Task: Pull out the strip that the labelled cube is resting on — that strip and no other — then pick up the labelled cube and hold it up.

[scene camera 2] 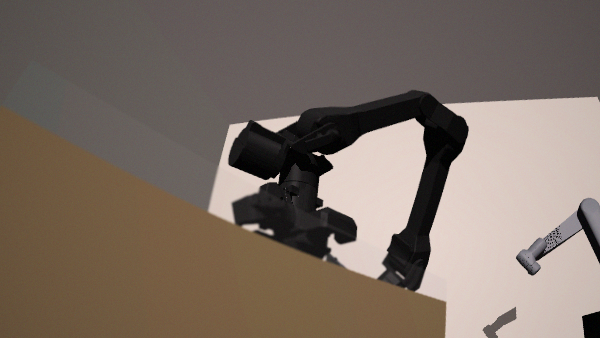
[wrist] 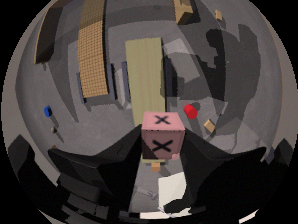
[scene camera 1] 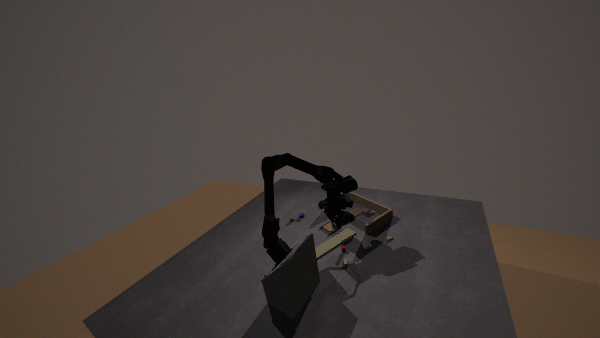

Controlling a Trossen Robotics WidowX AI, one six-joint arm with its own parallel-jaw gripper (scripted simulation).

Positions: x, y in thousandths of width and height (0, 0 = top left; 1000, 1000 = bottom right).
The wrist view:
my gripper: 539, 578
labelled cube: 545, 600, held by my gripper
